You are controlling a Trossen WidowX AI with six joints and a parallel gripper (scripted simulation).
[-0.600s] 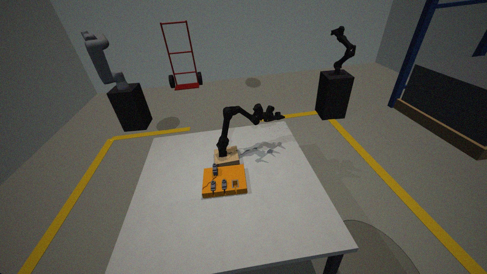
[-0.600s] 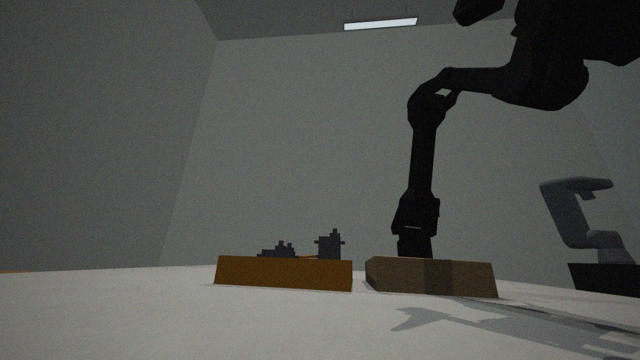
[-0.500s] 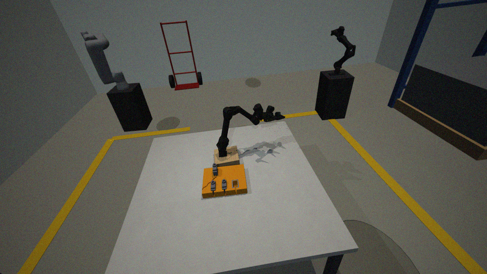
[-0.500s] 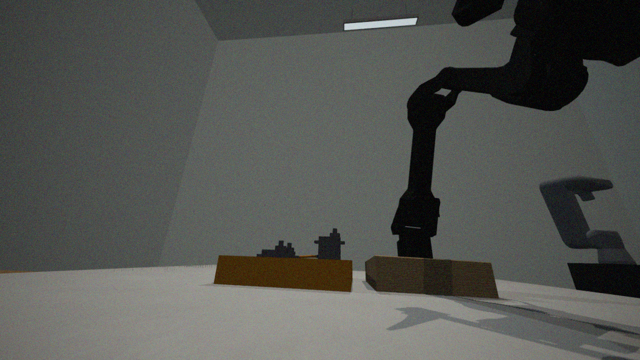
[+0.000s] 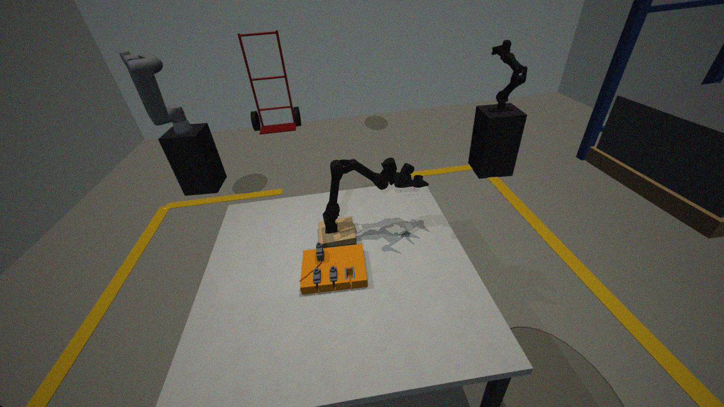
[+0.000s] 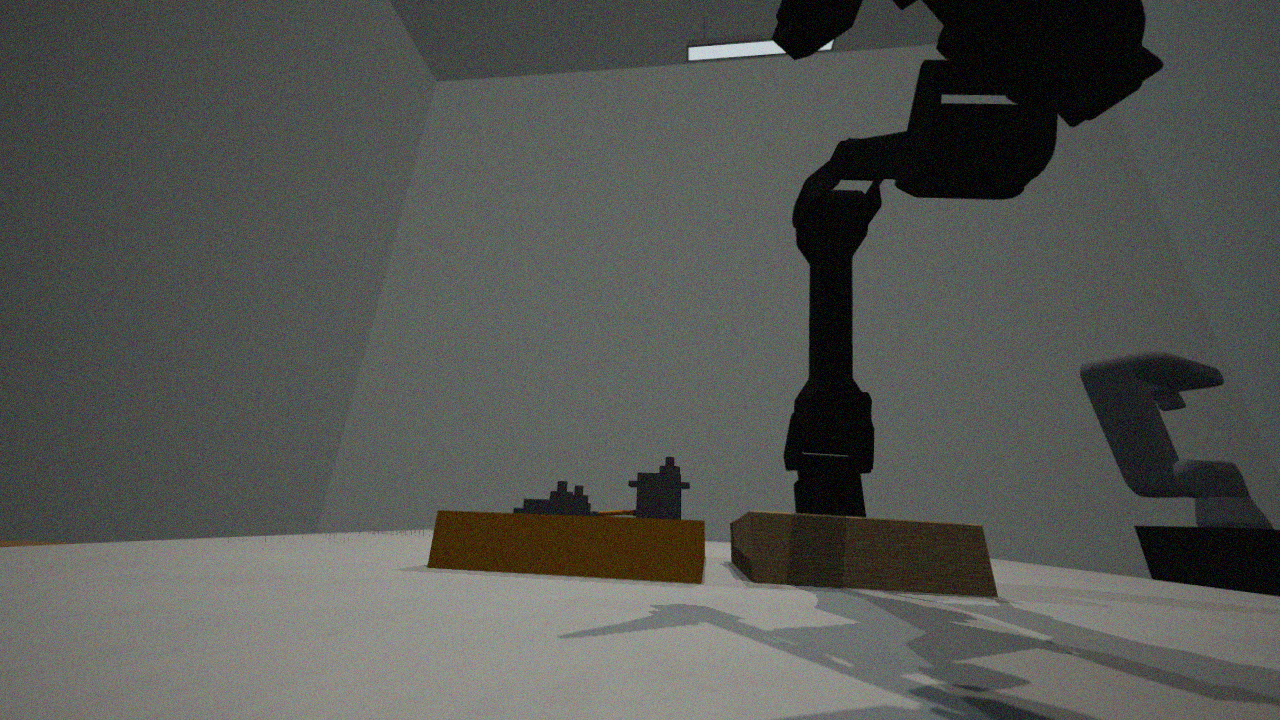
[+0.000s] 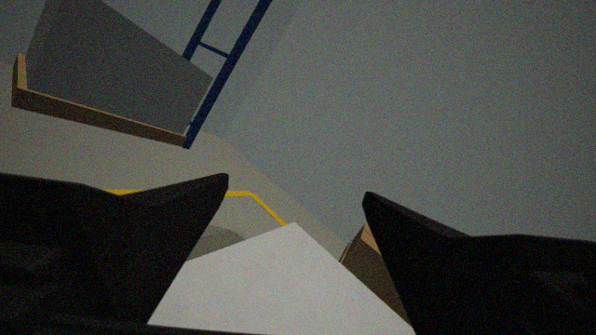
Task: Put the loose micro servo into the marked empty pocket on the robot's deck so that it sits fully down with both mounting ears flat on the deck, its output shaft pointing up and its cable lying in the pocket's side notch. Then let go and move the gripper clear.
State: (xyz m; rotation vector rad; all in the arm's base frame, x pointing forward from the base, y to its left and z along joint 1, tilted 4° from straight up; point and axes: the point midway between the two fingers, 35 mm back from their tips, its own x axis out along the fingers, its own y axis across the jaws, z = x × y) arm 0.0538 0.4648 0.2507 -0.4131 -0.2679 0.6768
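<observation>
Right now the orange deck is 150 mm ahead of my gripper tip, 460 mm to the right of it and 310 mm below it.
</observation>
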